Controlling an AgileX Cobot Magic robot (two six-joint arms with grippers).
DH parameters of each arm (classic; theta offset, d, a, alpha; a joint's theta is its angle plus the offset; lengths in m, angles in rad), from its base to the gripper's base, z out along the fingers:
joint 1: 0 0.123 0 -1.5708
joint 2: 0.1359 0 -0.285 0
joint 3: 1.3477 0 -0.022 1.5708
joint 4: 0 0.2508 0 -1.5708
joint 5: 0 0 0.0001 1.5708
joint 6: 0 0.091 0 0
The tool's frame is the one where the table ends.
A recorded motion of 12 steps. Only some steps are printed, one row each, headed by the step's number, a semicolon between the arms.
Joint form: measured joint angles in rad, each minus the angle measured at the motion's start. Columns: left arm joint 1, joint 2, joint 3, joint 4, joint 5, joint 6; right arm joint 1, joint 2, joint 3, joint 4, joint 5, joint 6.
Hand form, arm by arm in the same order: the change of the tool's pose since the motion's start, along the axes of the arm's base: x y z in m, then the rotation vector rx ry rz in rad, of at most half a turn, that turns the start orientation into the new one. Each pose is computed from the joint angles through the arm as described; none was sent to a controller.
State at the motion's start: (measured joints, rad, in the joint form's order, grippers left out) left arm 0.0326 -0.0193 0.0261 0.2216 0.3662 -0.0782; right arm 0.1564 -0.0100 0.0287 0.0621 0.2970 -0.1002
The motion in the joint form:
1: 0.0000 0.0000 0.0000 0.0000 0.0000 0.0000; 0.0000 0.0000 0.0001 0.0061 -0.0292 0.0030
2: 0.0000 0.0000 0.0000 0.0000 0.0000 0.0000; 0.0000 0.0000 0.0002 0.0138 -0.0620 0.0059
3: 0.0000 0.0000 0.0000 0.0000 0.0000 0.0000; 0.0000 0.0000 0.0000 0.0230 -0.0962 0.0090
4: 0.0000 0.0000 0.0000 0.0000 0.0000 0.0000; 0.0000 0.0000 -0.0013 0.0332 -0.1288 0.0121
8: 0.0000 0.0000 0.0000 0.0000 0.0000 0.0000; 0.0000 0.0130 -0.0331 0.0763 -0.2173 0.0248
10: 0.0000 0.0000 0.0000 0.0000 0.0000 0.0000; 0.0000 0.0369 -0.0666 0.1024 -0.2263 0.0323
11: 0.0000 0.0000 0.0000 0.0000 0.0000 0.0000; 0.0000 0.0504 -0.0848 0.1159 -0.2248 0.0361
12: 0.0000 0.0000 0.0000 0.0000 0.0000 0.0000; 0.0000 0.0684 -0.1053 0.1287 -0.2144 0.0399
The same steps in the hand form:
1: 0.0000 0.0000 0.0000 0.0000 0.0000 0.0000; 0.0006 0.0001 0.0026 0.0135 -0.0272 -0.0021
2: 0.0000 0.0000 0.0000 0.0000 0.0000 0.0000; 0.0011 0.0001 0.0055 0.0292 -0.0577 -0.0045
3: 0.0000 0.0000 0.0000 0.0000 0.0000 0.0000; 0.0016 0.0001 0.0086 0.0468 -0.0896 -0.0071
4: 0.0000 0.0000 0.0000 0.0000 0.0000 0.0000; 0.0019 0.0001 0.0120 0.0653 -0.1208 -0.0098
8: 0.0000 0.0000 0.0000 0.0000 0.0000 0.0000; 0.0021 -0.0003 0.0301 0.1377 -0.2171 -0.0184
10: 0.0000 0.0000 0.0000 0.0000 0.0000 0.0000; 0.0027 -0.0002 0.0409 0.1739 -0.2297 -0.0202
11: 0.0000 0.0000 0.0000 0.0000 0.0000 0.0000; 0.0030 0.0000 0.0462 0.1915 -0.2299 -0.0205
12: 0.0000 0.0000 0.0000 0.0000 0.0000 0.0000; 0.0038 0.0004 0.0512 0.2066 -0.2192 -0.0199

